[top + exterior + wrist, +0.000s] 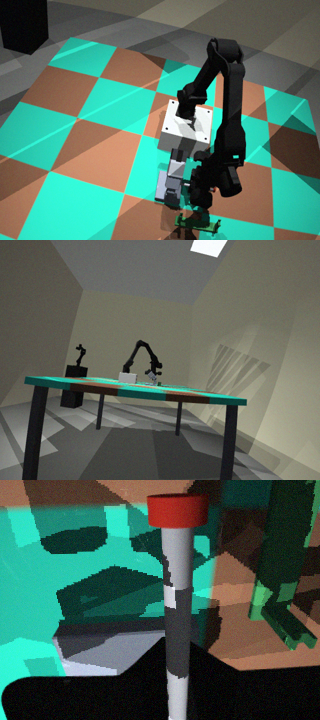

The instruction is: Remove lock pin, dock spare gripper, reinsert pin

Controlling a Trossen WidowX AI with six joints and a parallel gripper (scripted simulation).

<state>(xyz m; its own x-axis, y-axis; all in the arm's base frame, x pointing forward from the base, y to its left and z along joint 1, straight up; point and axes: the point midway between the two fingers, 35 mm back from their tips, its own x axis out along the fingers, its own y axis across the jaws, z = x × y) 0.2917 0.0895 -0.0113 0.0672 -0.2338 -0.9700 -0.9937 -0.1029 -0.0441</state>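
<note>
Now: gripper tip 6 cm to the left of the grey socket mount. From my gripper tip the other things lie so: green holder (8 cm ahead, 6 cm to the left, 3 cm below); then spare gripper (6 cm to the right, 6 cm above, 3 cm behind).
</note>
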